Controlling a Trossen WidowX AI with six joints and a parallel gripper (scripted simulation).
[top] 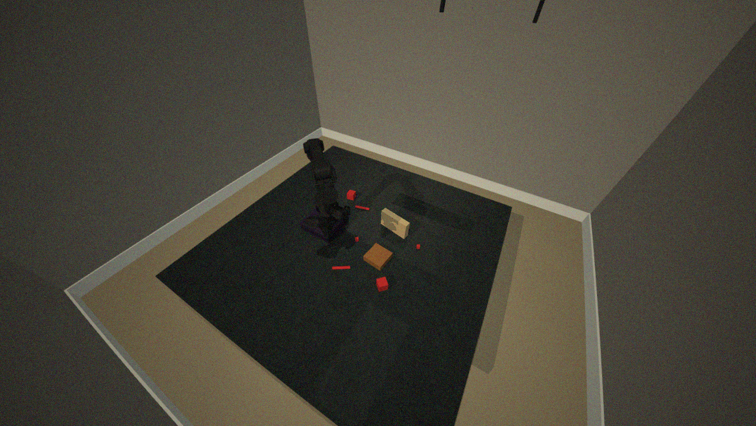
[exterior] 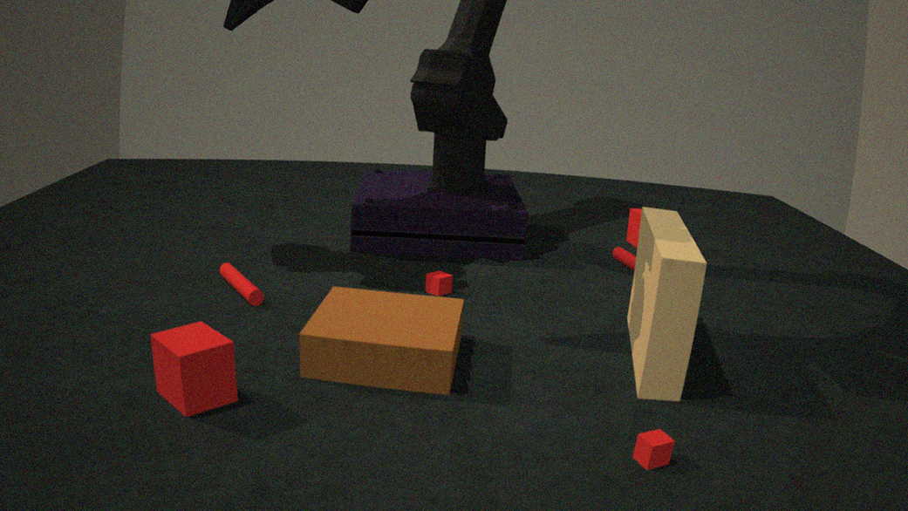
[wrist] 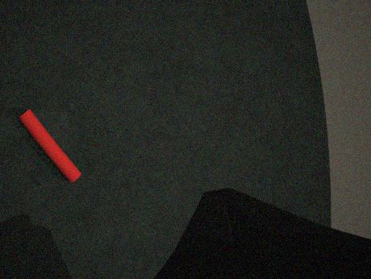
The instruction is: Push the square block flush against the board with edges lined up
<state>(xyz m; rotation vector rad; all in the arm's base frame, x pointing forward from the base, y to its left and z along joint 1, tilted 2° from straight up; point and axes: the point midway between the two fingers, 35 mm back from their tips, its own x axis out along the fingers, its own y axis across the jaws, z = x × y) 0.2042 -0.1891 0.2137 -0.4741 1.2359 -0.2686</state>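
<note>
Right now the cream board is 100 mm ahead of my gripper tip, 360 mm to the left of it and 180 mm below it. From my gripper tip the other things lie so: square block 130 mm ahead, 170 mm to the left, 210 mm below.
</note>
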